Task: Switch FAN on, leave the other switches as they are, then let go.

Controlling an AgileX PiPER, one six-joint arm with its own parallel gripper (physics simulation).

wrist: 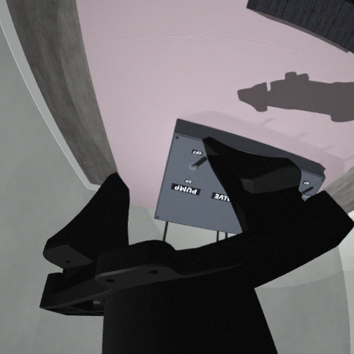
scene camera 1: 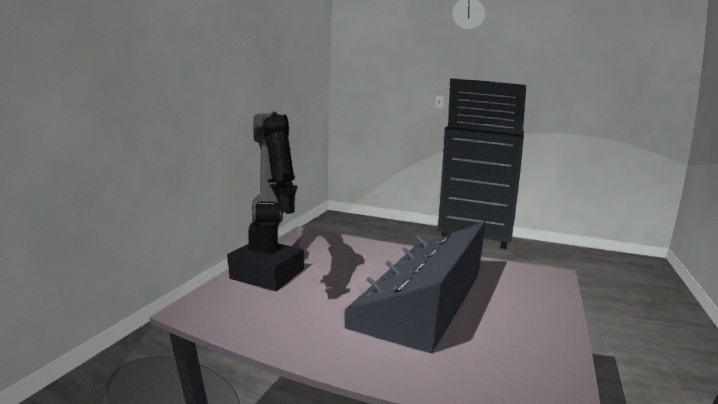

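Observation:
The dark grey sloped switch panel point(scene camera 1: 456, 281) point(wrist: 172, 207) stands on the table. Several levers rise from it, all tilted alike in the scene view; the labels there are too small to read. In the wrist view the PUMP lever point(wrist: 200, 162) leans beside its OFF mark, and part of the VALVE label shows. Another lever point(wrist: 307, 191) shows at the panel's right end; its name is hidden, and the FAN label does not show. My gripper point(scene camera 1: 288, 211) point(wrist: 162, 165) is open and empty, high above the table on the arm-base side of the panel, apart from all levers. The right finger hides the panel's middle.
The arm's black base block point(scene camera 1: 266, 266) point(wrist: 310, 22) stands at the table's left. The pink table point(scene camera 1: 281, 341) point(wrist: 165, 75) carries the panel. A dark drawer cabinet point(scene camera 1: 482, 175) stands by the back wall behind the table. A round dark disc point(scene camera 1: 165, 384) shows below the table's front left.

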